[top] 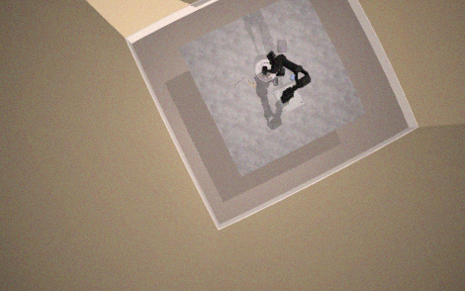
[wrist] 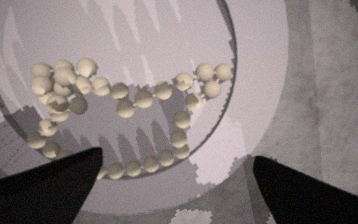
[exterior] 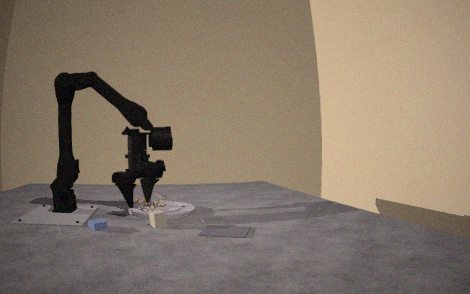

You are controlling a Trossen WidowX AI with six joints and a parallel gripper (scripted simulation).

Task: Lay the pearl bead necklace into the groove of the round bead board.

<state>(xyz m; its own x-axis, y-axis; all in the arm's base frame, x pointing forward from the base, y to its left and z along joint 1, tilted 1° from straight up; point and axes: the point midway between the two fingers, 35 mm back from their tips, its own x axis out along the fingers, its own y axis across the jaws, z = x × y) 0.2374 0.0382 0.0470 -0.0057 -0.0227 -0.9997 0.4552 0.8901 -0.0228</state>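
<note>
My gripper tip is now 60 mm short of the round bead board, 20 mm to the right of it and 10 mm above it. From my gripper tip the other things lie so: flat grey plate: 210 mm ahead, 210 mm to the right, 20 mm below; cream cube: 60 mm ahead, 150 mm to the right; blue block: 90 mm behind, 180 mm to the right, 10 mm below.
</note>
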